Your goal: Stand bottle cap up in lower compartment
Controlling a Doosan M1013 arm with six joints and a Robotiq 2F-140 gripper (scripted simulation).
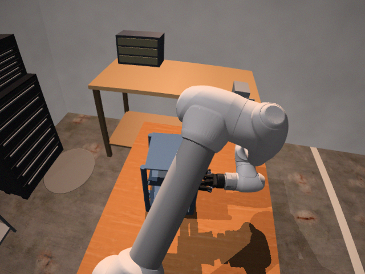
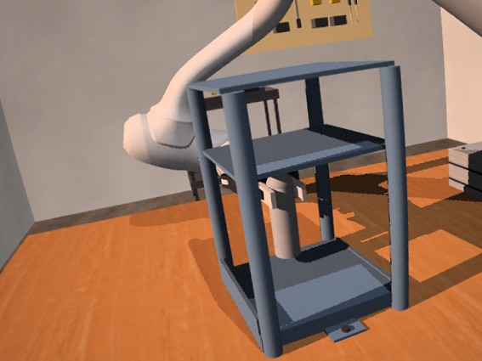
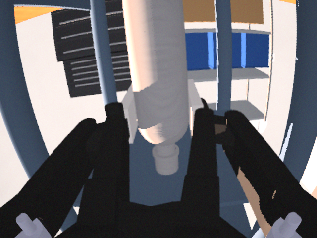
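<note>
Now: hand 10 mm past the shelving unit, 60 mm to the right of it and 20 mm below it. Also, from my hand: grey bottle: right at my hand.
</note>
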